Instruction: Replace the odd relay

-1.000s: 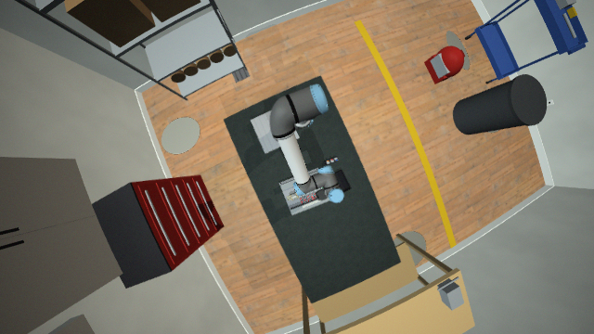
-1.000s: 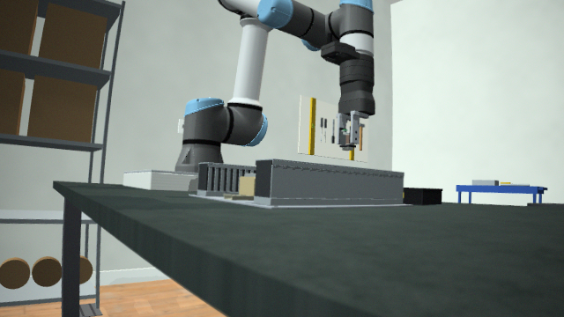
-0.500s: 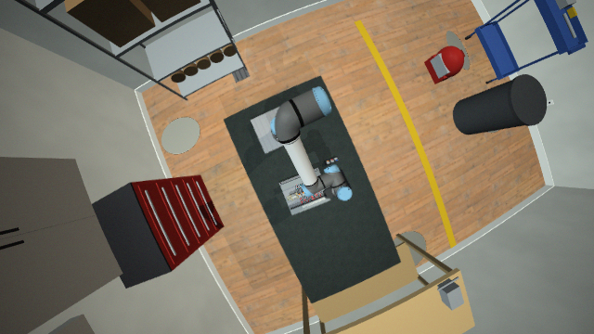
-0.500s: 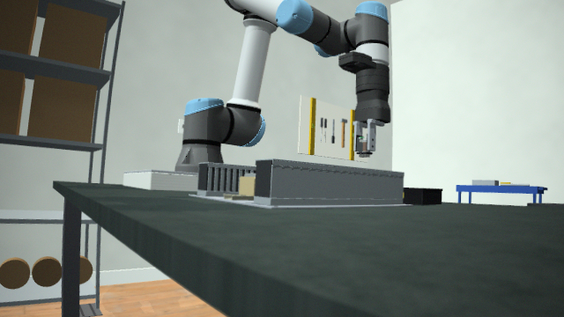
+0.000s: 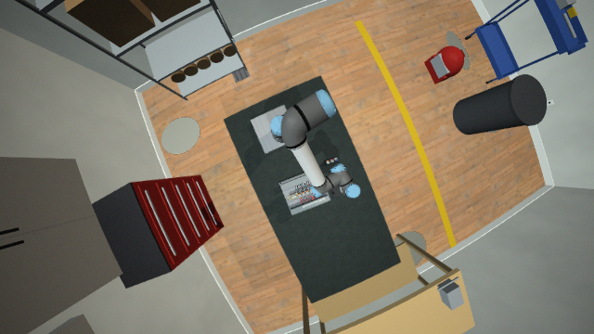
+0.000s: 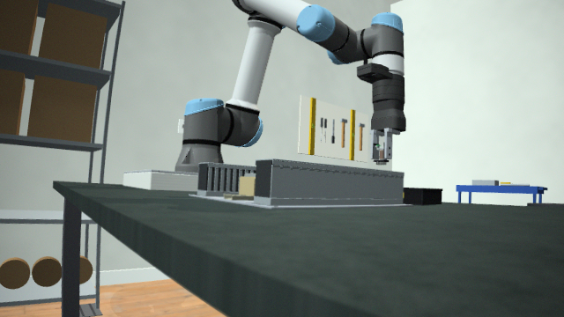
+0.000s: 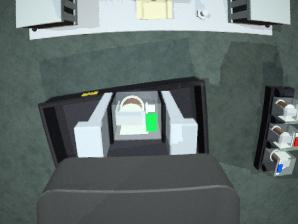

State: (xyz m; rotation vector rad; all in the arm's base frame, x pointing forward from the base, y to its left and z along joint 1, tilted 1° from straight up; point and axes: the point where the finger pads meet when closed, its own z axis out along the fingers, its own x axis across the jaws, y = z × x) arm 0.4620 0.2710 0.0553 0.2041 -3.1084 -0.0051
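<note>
Now: the tray 100 mm below my hand and 60 mm to the left of it. From my hand the other things lie so: panel: 210 mm to the right, 110 mm below, 10 mm ahead; then white relay: 10 mm below.
</note>
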